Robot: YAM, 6 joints.
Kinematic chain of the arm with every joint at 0, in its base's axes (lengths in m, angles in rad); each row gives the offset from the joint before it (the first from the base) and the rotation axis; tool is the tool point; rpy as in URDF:
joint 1: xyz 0 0 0.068 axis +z
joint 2: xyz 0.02 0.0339 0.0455 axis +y
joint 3: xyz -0.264 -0.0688 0 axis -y
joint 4: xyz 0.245 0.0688 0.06 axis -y
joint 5: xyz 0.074 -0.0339 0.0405 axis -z
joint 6: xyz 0.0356 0 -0.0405 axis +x
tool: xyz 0 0 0 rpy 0 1.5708 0
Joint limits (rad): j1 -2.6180..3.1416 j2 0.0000..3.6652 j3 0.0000..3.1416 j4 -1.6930..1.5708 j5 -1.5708..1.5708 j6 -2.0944..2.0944
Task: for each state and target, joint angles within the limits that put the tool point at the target. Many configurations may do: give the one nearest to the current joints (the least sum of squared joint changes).
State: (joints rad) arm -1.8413 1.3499 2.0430 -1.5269 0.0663 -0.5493
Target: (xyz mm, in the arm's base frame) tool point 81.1 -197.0 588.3
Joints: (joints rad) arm -1.1872 1.5088 2.4250 -1.0958 -0.0417 -0.5493
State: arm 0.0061 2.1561 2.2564 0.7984 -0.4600 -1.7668
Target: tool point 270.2 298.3 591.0
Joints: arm 0.7981 2.1082 2.5365 0.6626 -0.4276 -1.7668
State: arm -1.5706 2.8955 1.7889 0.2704 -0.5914 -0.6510
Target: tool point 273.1 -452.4 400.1
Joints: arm -1.0670 2.2336 2.1748 0.3853 -0.6226 -0.6510
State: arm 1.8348 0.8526 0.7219 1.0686 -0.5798 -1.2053
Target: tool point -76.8 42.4 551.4
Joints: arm 2.3734 0.8848 1.2047 1.0701 -0.6978 -1.2053
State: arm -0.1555 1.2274 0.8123 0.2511 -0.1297 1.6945
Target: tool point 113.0 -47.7 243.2
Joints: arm -0.4189 0.3291 0.3386 -0.1740 -0.0672 1.6945
